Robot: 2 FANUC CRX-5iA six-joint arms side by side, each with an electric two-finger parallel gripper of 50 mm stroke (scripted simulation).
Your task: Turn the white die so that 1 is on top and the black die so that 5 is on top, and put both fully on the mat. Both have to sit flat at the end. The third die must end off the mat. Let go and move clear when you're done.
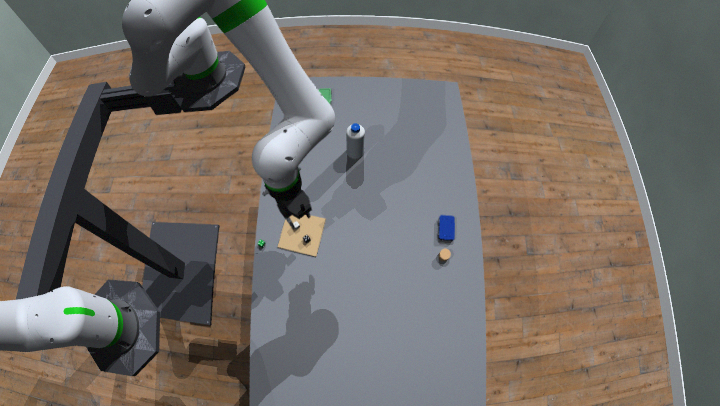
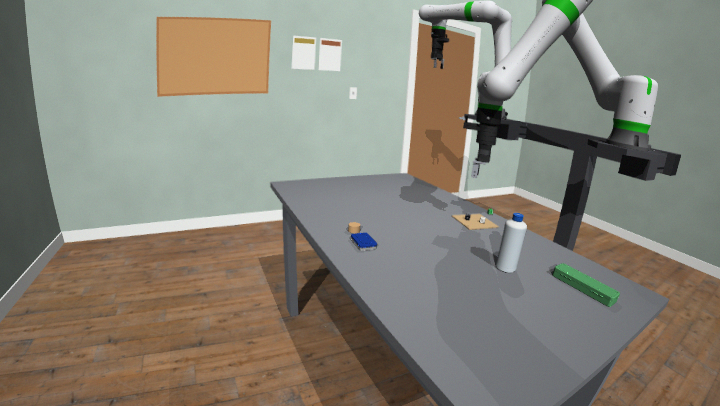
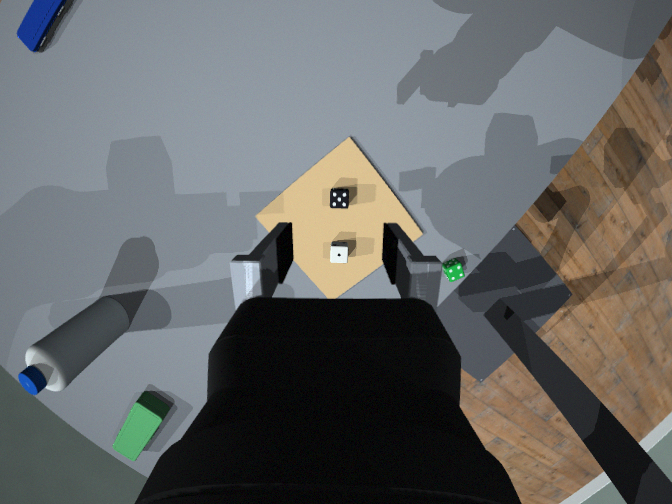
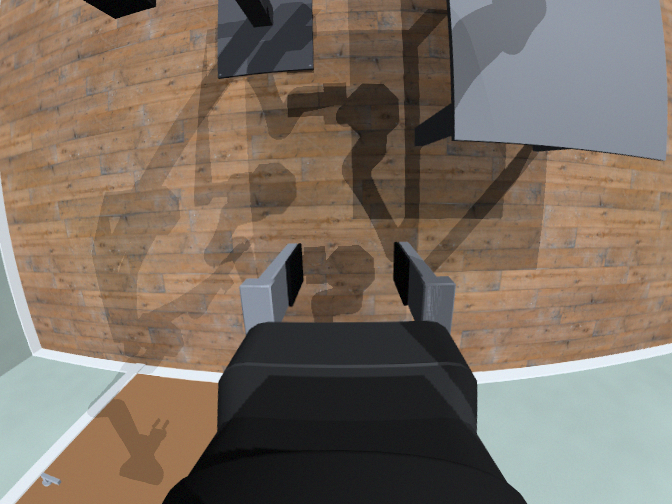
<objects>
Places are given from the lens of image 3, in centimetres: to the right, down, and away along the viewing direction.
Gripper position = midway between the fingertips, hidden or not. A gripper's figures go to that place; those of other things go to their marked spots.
my left gripper [image 3: 337, 241]: 0, -1, 17
tan mat [image 3: 306, 203]: -3, -6, 34
green box [image 3: 148, 412]: -31, 26, 42
The marked spots on the tan mat and the green box are 43 cm apart.
</objects>
